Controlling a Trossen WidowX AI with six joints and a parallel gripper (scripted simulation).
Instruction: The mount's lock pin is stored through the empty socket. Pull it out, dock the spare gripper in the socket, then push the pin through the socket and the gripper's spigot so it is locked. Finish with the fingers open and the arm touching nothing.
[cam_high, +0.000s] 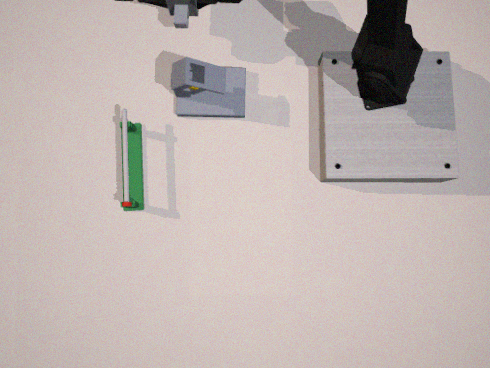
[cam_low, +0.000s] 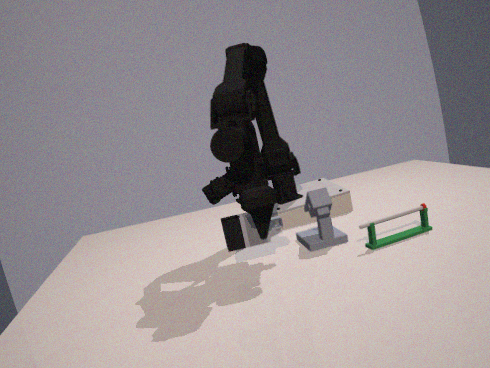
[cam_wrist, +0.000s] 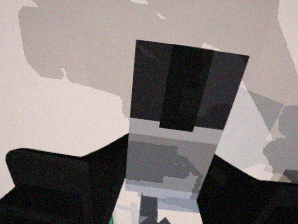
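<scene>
My gripper tip is now 13 cm to the right of the grey mount. Round my gripper tip: spare gripper 2 cm above, 1 cm to the right; green cradle 23 cm to the left, 13 cm ahead, 3 cm below.
</scene>
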